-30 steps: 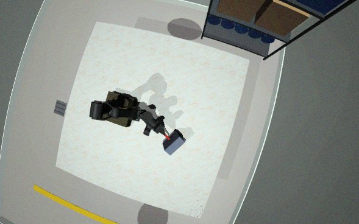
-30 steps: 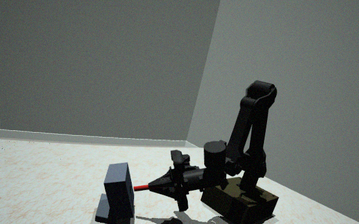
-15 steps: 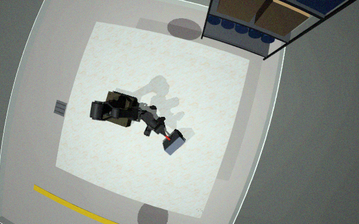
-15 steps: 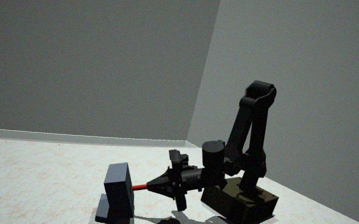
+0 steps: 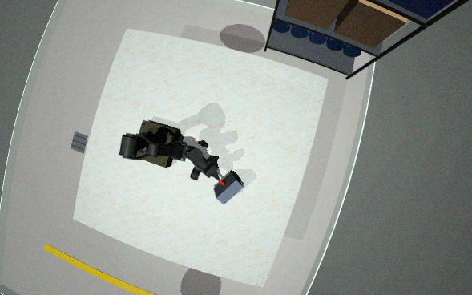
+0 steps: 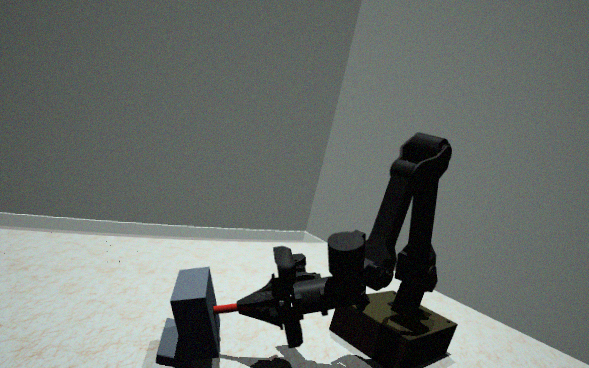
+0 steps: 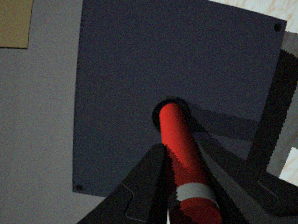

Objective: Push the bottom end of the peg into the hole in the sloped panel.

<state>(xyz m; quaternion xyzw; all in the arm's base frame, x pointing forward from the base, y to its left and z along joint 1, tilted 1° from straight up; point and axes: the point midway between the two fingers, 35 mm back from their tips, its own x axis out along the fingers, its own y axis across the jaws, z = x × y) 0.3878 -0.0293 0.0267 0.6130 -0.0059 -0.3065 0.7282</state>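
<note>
The sloped panel is 60 mm ahead of my gripper tip, 30 mm to the right of it and 20 mm below it. Also, from my gripper tip: red peg: 10 mm behind, 10 mm to the left, 10 mm above.
</note>
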